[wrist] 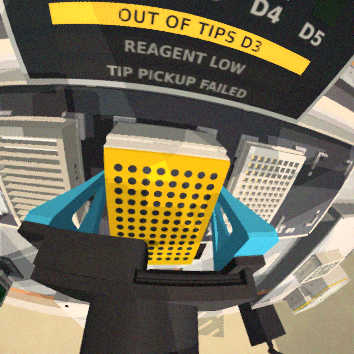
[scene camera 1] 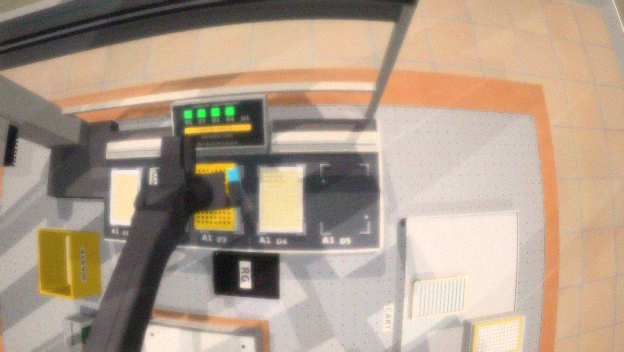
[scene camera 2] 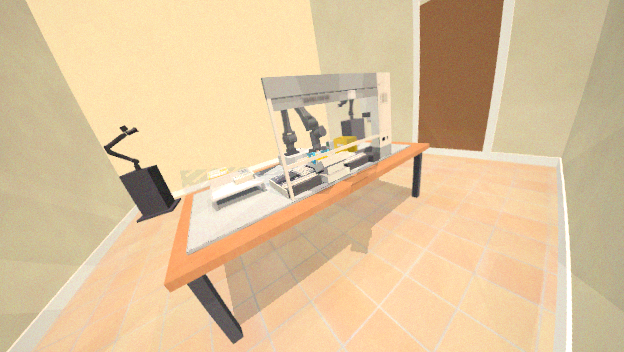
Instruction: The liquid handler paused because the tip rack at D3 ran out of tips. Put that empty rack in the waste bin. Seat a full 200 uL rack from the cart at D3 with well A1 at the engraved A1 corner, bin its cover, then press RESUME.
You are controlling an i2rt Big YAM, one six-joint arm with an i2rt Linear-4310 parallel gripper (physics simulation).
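Frame: origin at the arm's base, x right, y ahead, z up, level; millimetres.
Where they show: gripper, fingertip midpoint: (wrist: 158,178) (scene camera 1: 217,187).
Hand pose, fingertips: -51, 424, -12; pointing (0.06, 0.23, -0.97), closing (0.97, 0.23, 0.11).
Note:
Things, the pixels of their top centre, and the offset from my fingertips, as dx, dy, dz. "spot": a spot on its surface instead.
- empty yellow tip rack, top centre: (wrist: 159,225) (scene camera 1: 213,196) (scene camera 2: 317,156) +5, -21, +36
- yellow waste bin, top centre: (scene camera 1: 54,263) (scene camera 2: 344,137) -389, -250, +64
- yellow-rimmed rack, top centre: (scene camera 1: 499,339) (wrist: 332,290) (scene camera 2: 218,173) +626, -254, +59
- white ribbed box, top centre: (scene camera 1: 441,297) (wrist: 322,270) (scene camera 2: 243,175) +477, -167, +20
- white cart, top centre: (scene camera 1: 464,315) (wrist: 319,269) (scene camera 2: 232,180) +551, -210, -5
- status panel, surface spot: (wrist: 175,46) (scene camera 1: 213,134) spot: -19, +97, +32
- ribbed rack, top centre: (wrist: 32,190) -117, -40, +7
- pale plate, top centre: (scene camera 1: 123,197) -240, -58, -10
- black RG block, top centre: (scene camera 1: 244,275) +69, -172, -57
- small box with a green button, top centre: (scene camera 1: 72,333) -344, -423, +33
The empty yellow tip rack (scene camera 1: 213,217) (wrist: 165,218), with dark empty holes, sits at deck slot D3. My gripper (scene camera 1: 220,186) (wrist: 158,178) (scene camera 2: 312,154) is open, low over this rack. In the wrist view its blue fingers stand on either side of the rack, apart from its long sides. The yellow waste bin (scene camera 1: 53,262) (scene camera 2: 344,142) stands at the left of the deck. A yellow-rimmed rack (scene camera 1: 498,334) and a white ribbed box (scene camera 1: 438,296) lie on the white cart (scene camera 1: 458,245) at the right. The status panel (scene camera 1: 218,122) (wrist: 175,46) reads OUT OF TIPS D3.
A rack of pale tips (scene camera 1: 280,199) (wrist: 267,179) sits at D4, close on the right of D3. A ribbed rack (wrist: 35,165) sits at D2 on the left, a pale plate (scene camera 1: 123,197) at D1. A black RG block (scene camera 1: 246,274) lies in front. A small box with a green button (scene camera 1: 77,328) is near my arm's base.

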